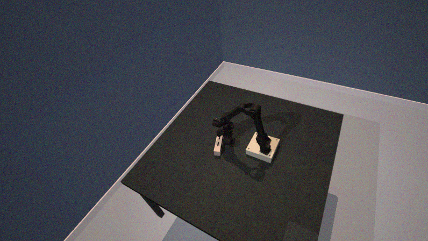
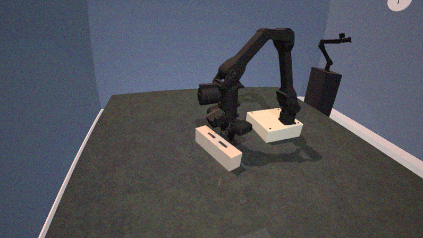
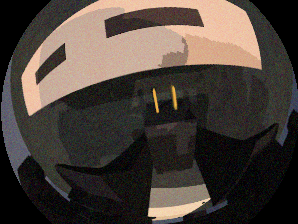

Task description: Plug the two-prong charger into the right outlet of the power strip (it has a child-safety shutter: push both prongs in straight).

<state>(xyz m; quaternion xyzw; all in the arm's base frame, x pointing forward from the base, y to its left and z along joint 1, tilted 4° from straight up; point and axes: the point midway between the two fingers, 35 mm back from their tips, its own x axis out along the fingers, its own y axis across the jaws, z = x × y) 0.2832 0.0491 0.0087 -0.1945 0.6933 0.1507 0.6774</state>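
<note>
The dark charger is 20 mm ahead of my gripper tip, 10 mm to the left of it and 10 mm above it.
</note>
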